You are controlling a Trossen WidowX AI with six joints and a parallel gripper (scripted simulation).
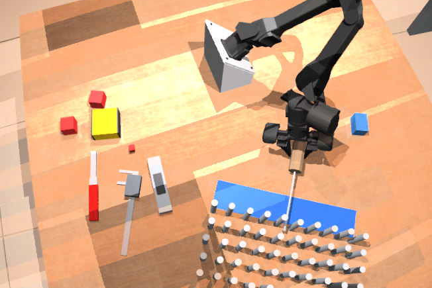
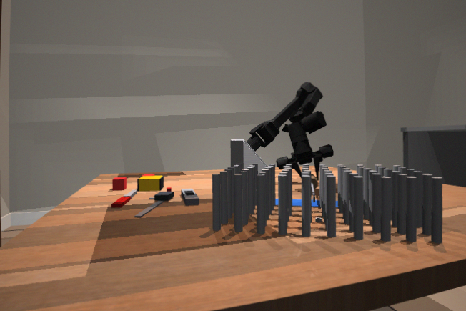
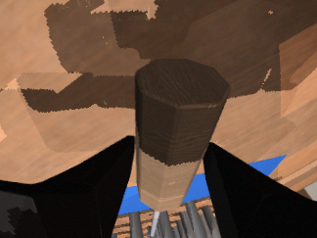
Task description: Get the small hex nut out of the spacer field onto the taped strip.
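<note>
Right now my gripper tip is 12 cm short of the blue taped strip, 9 cm to the left of it and 4 cm above it. From my gripper tip the other things lie so: light blue cube 2 cm behind, 24 cm to the left, 2 cm below; then yellow block 30 cm behind, 47 cm to the right, 1 cm below; then hook tool 9 cm ahead, 6 cm to the right.
</note>
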